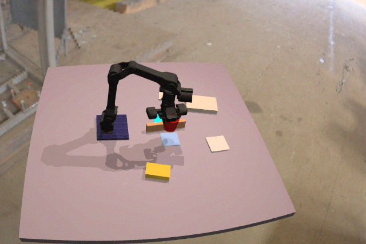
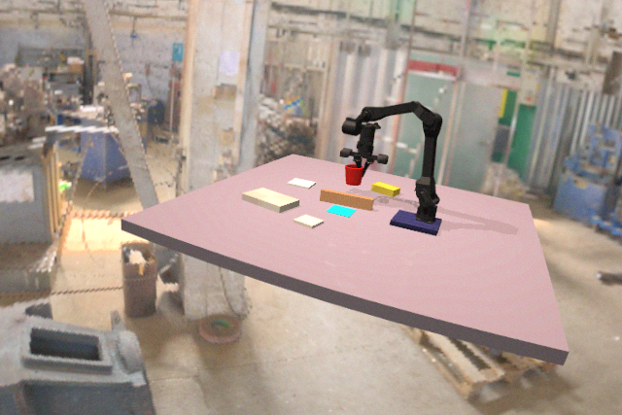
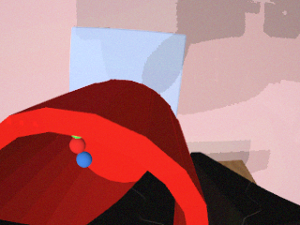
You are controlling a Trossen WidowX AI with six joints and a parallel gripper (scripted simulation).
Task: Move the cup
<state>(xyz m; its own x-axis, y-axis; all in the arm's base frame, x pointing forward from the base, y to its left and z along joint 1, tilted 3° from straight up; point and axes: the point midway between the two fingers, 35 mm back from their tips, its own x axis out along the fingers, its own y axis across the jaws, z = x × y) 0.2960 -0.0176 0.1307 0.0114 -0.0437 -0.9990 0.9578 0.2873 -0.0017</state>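
My gripper tip is now 4 cm short of the blue marble, 2 cm to the right of it and 2 cm above it. Also, from my gripper tip: wooden bar: 1 cm ahead, 8 cm to the left, 9 cm below; red cup: 3 cm ahead, 1 cm to the left; green marble: 5 cm ahead, 1 cm to the left, 2 cm below.
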